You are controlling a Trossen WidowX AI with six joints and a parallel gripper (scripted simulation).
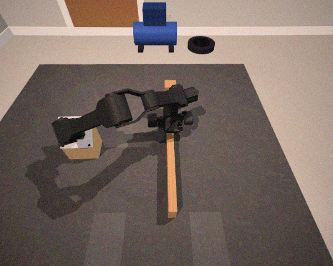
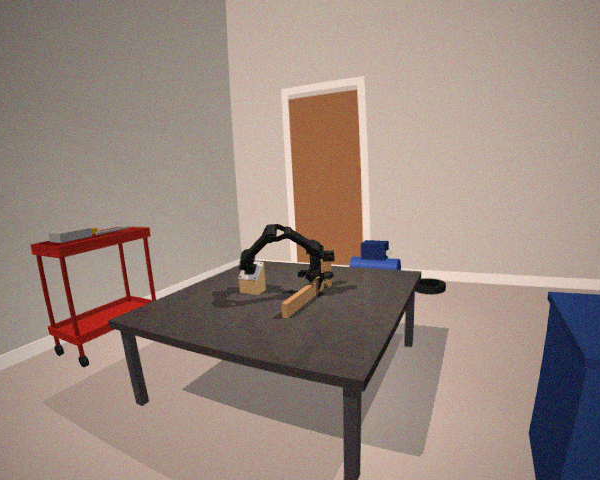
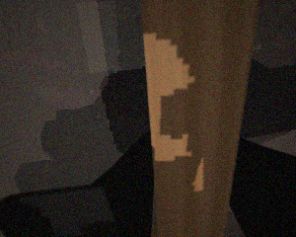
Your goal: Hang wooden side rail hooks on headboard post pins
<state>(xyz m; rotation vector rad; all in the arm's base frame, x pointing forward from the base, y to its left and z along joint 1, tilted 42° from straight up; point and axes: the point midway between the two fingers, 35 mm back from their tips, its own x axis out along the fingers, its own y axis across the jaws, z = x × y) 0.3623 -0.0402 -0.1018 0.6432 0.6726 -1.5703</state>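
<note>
My gripper tip is now 140 mm to the right of the headboard post, 60 mm below it and 20 mm short of it.
</note>
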